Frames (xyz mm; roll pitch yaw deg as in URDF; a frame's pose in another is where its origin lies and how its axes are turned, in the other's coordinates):
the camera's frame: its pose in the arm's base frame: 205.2 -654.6 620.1 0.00 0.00 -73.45
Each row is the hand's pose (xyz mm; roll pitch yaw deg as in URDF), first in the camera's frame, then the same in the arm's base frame.
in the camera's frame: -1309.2 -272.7 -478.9 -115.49 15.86 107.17
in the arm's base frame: -429.1 522.7 141.2 -115.49 15.86 33.72
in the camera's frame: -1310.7 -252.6 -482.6 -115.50 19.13 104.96
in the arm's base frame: -410.3 529.8 137.5 -115.50 19.13 31.51
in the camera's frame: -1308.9 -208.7 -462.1 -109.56 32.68 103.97
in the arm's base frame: -367.7 540.6 158.0 -109.56 32.68 30.52
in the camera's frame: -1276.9 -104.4 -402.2 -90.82 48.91 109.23
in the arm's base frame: -258.6 539.7 217.9 -90.82 48.91 35.78
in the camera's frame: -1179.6 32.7 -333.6 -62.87 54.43 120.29
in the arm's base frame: -99.5 485.4 286.5 -62.87 54.43 46.84
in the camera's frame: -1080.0 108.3 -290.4 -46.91 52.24 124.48
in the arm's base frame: 1.4 411.5 329.7 -46.91 52.24 51.03
